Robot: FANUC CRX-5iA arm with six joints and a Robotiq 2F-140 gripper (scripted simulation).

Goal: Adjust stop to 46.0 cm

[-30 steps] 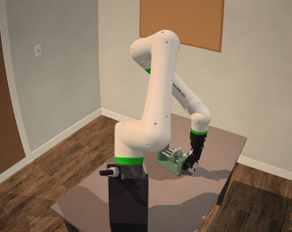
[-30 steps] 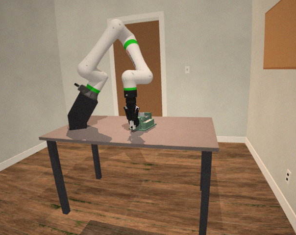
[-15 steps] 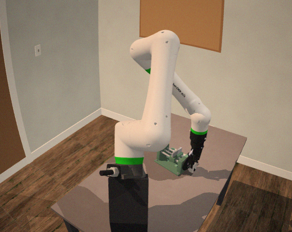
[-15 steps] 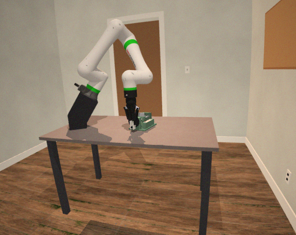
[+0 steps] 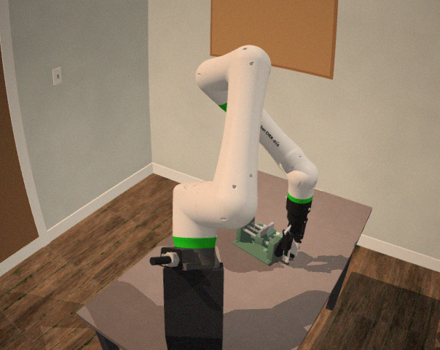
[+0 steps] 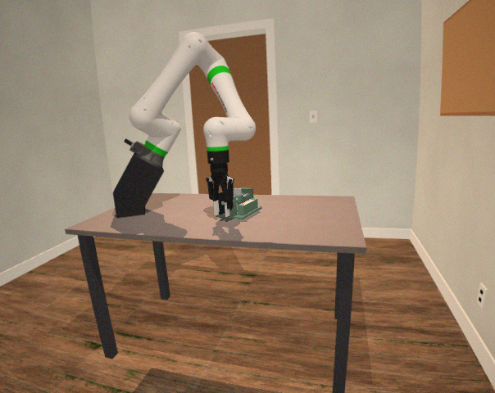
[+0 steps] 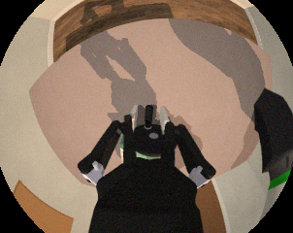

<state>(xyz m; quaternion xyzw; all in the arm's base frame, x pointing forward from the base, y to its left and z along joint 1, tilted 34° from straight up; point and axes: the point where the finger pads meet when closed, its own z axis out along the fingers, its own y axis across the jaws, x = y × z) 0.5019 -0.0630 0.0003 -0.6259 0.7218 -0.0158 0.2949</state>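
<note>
Right now my hand is 20 mm to the right of the black handwheel and 10 mm above it. From my hand the other things lie so: green stop fixture (130 mm to the left, 30 mm above, 10 mm ahead).
</note>
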